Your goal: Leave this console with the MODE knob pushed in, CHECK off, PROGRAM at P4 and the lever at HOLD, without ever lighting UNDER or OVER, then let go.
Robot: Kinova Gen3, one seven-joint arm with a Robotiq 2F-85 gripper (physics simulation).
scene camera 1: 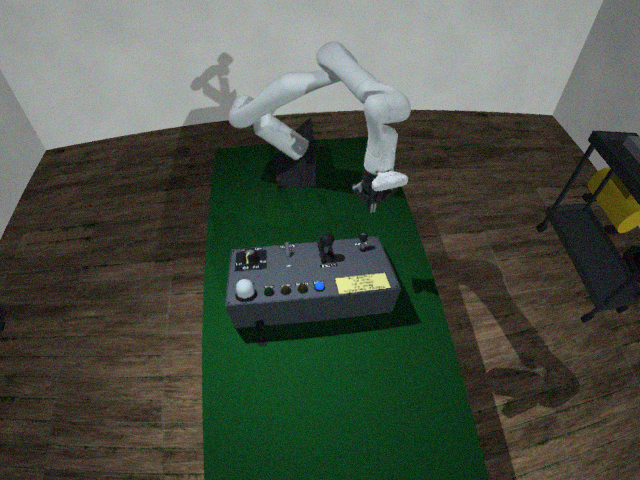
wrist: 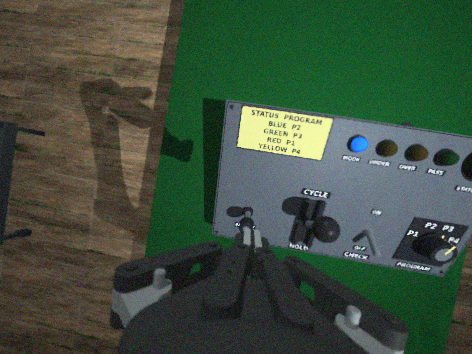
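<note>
The grey console (scene camera 1: 310, 273) (wrist: 270, 185) stands on the green mat. My gripper (scene camera 1: 373, 207) (wrist: 250, 239) is shut and empty, above and behind the MODE knob (scene camera 1: 363, 237) (wrist: 246, 223); the fingertips partly overlap it in the wrist view. The knob stands on a stem; its depth is unclear. The black lever (scene camera 1: 326, 241) (wrist: 326, 229) has its ball toward HOLD. The CHECK toggle (scene camera 1: 287, 249) (wrist: 374, 244) leans toward OFF. The PROGRAM knob's yellow pointer (scene camera 1: 248, 256) (wrist: 450, 250) points toward P4. The MODE lamp (scene camera 1: 319, 285) (wrist: 358, 144) is blue; UNDER (wrist: 386, 148) and OVER (wrist: 416, 153) are unlit.
The STATUS dome (scene camera 1: 244, 288) is white. The PASS lamp (scene camera 1: 268, 290) (wrist: 446, 157) is dark green. A yellow card (scene camera 1: 362, 283) (wrist: 284, 132) reads blue P2, green P3, red P1, yellow P4. A dark cart (scene camera 1: 581, 242) stands at the right beyond the green mat (scene camera 1: 320, 392).
</note>
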